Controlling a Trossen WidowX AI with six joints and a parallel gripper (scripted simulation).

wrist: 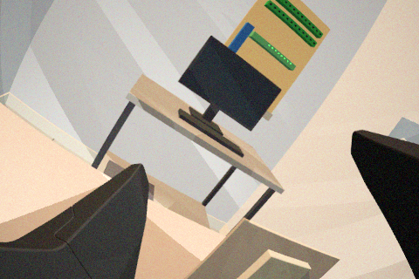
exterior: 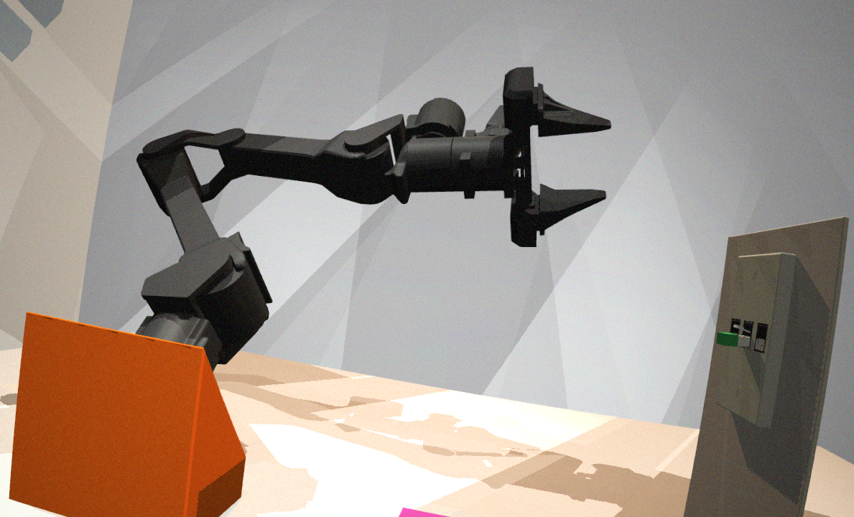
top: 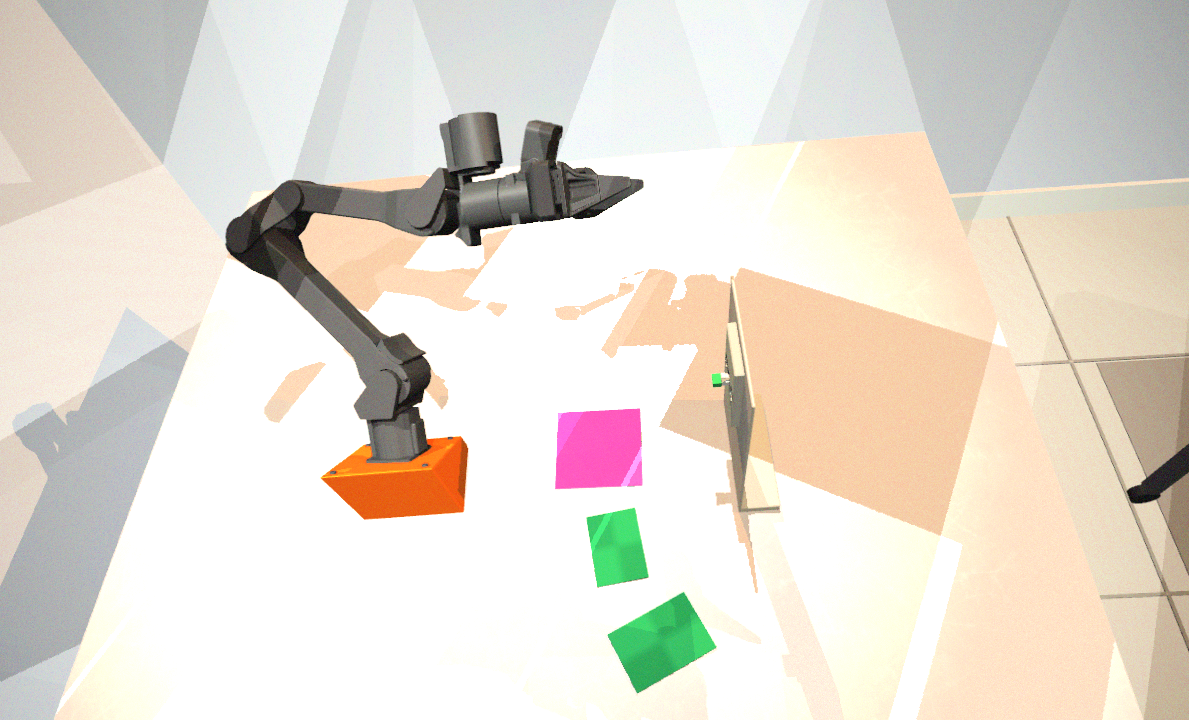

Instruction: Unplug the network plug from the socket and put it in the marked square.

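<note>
Now: the network plug 100 mm ahead of my gripper tip, 160 mm to the right of it and 150 mm below it. Round my gripper tip: upright panel 120 mm ahead, 160 mm to the right, 220 mm below; then magenta square 70 mm behind, 160 mm to the right, 350 mm below.
</note>
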